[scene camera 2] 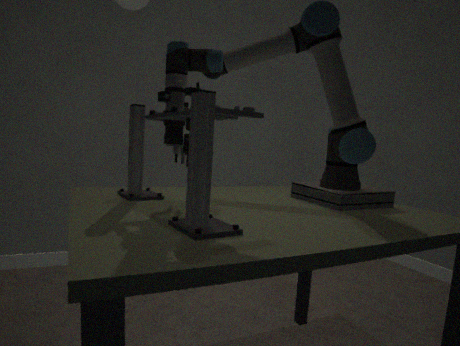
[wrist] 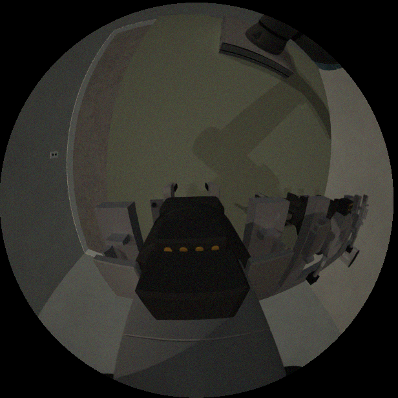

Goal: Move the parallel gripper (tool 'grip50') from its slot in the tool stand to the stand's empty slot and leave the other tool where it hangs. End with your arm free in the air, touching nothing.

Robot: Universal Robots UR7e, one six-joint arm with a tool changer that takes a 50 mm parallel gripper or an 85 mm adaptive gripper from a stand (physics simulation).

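Note:
Scene camera 2: parallel gripper [scene camera 2: 173,136] visible. Wrist view: parallel gripper [wrist: 185,223] visible too.

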